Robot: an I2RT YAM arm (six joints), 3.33 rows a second.
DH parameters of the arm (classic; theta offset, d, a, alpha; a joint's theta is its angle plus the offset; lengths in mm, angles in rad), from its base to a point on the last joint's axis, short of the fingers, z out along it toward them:
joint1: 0 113.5 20 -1.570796
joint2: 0 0 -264 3.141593
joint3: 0.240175 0 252.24 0
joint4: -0.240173 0 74 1.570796
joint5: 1.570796 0 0 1.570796
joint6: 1.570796 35.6 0 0
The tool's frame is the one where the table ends.
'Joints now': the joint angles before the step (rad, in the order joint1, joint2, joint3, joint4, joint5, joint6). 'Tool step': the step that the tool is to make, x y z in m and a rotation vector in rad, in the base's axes. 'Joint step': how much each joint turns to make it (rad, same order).
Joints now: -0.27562 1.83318 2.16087 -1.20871 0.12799 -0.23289
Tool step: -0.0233 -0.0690 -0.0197 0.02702 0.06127 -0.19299
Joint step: -0.19577 0.00536 -0.06309 0.00171 -0.00386 -0.00044
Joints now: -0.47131 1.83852 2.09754 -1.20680 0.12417 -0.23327
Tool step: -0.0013 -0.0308 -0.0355 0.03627 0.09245 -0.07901
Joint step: -0.07070 0.04223 -0.07423 0.01806 0.01558 -0.00011
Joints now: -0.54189 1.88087 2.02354 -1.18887 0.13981 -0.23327
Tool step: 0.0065 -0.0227 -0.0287 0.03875 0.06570 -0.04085
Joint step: -0.03933 0.07528 -0.00076 -0.00025 0.00265 0.00034
